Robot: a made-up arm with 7 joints.
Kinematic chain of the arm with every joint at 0, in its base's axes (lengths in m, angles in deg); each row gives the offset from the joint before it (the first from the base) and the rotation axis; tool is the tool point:
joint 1: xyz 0 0 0.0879 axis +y
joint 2: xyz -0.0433 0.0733 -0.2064 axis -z
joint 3: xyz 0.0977 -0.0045 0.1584 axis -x
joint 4: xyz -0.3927 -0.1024 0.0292 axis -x
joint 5: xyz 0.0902 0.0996 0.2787 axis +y
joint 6: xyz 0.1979 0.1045 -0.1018 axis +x
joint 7: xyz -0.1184 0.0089 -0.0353 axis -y
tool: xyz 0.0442 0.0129 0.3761
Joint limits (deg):
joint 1: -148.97..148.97
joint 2: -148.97..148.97
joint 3: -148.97..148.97
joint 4: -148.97..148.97
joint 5: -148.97..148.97
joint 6: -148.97..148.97
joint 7: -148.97..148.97
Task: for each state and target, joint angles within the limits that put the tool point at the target. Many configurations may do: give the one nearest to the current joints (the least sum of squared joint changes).
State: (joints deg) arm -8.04 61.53 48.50 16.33 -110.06 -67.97 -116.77
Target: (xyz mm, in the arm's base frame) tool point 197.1 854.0 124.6
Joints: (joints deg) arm -5.15 45.34 69.41 14.69 -133.08 -61.69 -95.21
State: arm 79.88 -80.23 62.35 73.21 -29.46 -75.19 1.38
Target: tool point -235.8 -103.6 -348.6
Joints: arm 72.95 -77.42 74.87 81.41 -25.05 -88.20 7.09
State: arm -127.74 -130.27 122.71 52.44 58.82 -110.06 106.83
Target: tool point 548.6 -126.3 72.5
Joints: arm -120.17 -92.02 117.54 40.13 87.49 -129.87 126.55
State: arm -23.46 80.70 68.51 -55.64 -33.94 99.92 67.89
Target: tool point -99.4 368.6 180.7
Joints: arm -18.59 85.95 71.34 -54.89 -38.91 98.57 55.98
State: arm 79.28 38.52 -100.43 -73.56 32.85 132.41 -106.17
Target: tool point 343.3 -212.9 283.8
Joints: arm 103.71 45.83 -66.25 -50.95 43.01 107.76 -132.44
